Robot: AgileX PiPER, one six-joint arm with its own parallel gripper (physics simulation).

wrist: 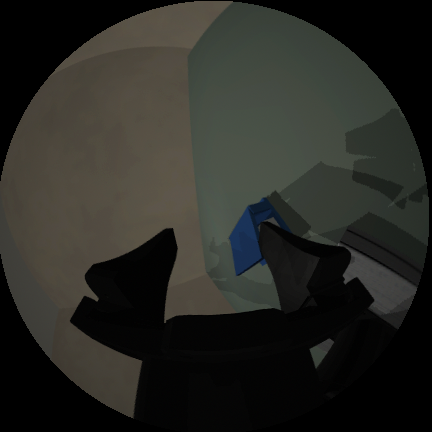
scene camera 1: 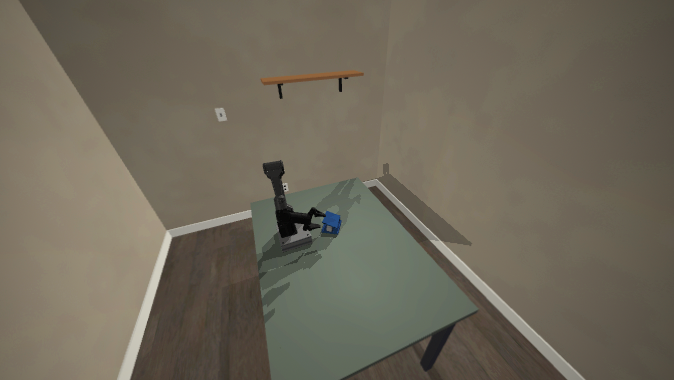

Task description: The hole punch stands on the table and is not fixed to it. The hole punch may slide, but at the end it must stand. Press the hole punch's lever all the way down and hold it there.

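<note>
The blue hole punch (scene camera 1: pixel 330 223) (wrist: pixel 246 243) stands upright on the green table (scene camera 1: pixel 360 280) (wrist: pixel 250 110), close in front of the arm's base. Its lever (scene camera 1: pixel 331 219) (wrist: pixel 243 247) is a blue plate that stands raised at a slant above the punch's base, with a gap between them. My gripper (scene camera 1: pixel 322 221) (wrist: pixel 217 235) is open, with nothing between its fingers. It is beside the hole punch, on the side of the arm's base. In the wrist view the right finger covers part of the hole punch; whether it touches the punch I cannot tell.
The arm's grey base plate (scene camera 1: pixel 297 240) (wrist: pixel 385 285) is on the table close to the hole punch. An orange wall shelf (scene camera 1: pixel 312 78) hangs on the back wall, above the table's height. The table's edge runs behind the hole punch in the wrist view.
</note>
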